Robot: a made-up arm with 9 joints. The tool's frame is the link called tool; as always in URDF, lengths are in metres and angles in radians.
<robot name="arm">
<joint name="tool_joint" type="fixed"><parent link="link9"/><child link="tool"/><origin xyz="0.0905 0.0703 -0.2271" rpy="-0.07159 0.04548 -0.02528"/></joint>
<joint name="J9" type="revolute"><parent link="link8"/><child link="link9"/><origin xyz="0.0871 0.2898 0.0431"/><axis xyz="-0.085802 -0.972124 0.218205"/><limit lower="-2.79" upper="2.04"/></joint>
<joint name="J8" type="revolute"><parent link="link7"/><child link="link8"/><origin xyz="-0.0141 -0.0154 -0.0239"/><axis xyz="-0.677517 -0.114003 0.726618"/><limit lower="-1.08" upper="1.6"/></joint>
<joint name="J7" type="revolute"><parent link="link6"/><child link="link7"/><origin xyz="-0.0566 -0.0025 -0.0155"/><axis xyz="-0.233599 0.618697 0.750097"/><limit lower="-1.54" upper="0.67"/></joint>
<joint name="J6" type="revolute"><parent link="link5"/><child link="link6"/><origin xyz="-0.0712 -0.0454 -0.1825"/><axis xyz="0 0 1"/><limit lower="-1.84" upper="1.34"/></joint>
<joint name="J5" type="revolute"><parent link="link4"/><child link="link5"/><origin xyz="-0.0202 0.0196 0.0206"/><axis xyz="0 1 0"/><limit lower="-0.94" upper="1.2"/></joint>
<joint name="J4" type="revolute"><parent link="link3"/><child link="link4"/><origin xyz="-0.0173 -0.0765 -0.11"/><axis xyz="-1 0 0"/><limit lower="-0.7" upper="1.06"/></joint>
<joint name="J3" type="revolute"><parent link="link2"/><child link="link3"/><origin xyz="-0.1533 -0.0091 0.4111"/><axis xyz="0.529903 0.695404 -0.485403"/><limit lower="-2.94" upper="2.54"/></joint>
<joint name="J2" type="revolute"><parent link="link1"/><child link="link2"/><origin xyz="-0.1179 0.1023 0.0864"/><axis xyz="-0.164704 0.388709 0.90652"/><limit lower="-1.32" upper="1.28"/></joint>
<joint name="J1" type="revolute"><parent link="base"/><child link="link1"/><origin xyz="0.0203 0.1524 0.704"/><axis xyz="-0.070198 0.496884 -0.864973"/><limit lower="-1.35" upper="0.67"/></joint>
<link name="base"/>
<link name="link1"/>
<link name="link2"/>
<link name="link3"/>
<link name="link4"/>
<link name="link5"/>
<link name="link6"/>
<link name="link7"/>
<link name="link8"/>
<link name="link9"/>
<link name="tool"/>
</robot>
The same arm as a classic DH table. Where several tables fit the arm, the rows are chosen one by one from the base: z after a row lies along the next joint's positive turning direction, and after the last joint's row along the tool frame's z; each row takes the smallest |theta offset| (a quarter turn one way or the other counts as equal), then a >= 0, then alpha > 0; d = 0 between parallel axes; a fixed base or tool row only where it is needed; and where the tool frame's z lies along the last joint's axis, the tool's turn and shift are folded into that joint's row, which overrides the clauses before.
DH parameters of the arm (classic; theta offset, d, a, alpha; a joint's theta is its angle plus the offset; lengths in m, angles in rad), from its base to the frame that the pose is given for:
base (fixed): 0.1403 0.9592 0.0414 -2.6159
J1: -0.1338 0.3915 -0.0821 2.1888
J2: -0.7445 0.5366 0.0102 -1.8307
J3: -1.536 -0.1986 -0.134 2.1293
J4: -0.6094 0.0376 0.0206 -1.5708
J5: -1.5708 -0.0258 0.0712 -1.5708
J6: 0.361 -0.218 0.0538 0.7226
J7: -1.0563 -0.0072 0.0168 -0.8857
J8: 0.5468 0.05 -0.1186 -1.2371
J9: -0.8218 -0.3873 -0.0923 1.4253
tool (fixed): -3.0697 -0.2031 0 0
Joint limits (rad, base to tool): -1.35..0.67 -1.32..1.28 -2.94..2.54 -0.7..1.06 -0.94..1.2 -1.84..1.34 -1.54..0.67 -1.08..1.6 -2.79..2.04

